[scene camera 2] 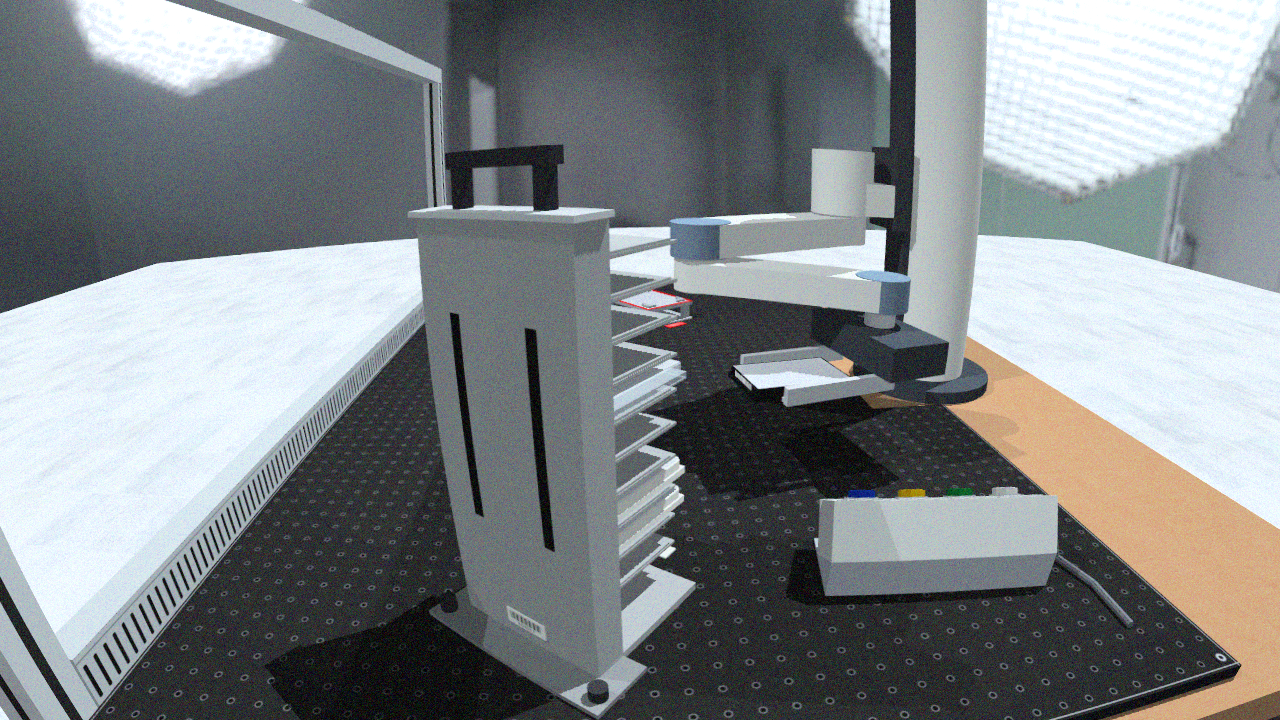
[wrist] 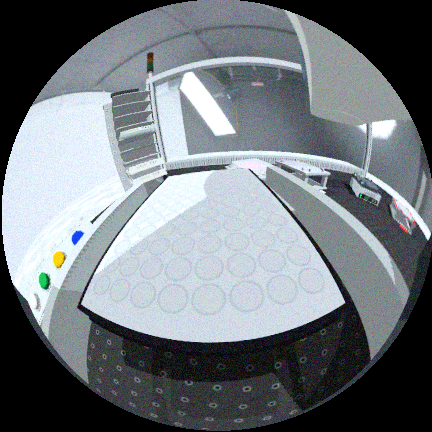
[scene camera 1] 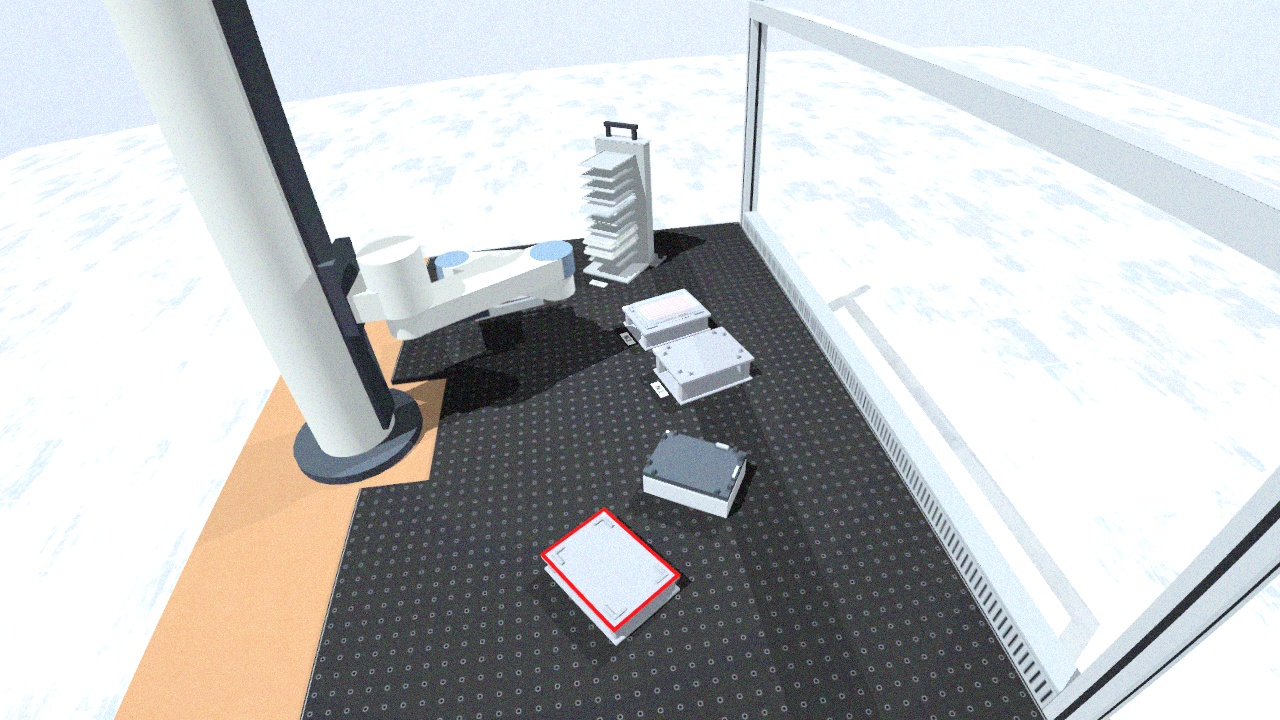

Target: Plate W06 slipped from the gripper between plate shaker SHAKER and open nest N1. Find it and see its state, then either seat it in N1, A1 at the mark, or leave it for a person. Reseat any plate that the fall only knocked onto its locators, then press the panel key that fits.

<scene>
I see my gripper, a white-lidded plate, a button box and a grey station.
My gripper is seen too in the wrist view and in scene camera 1.
</scene>
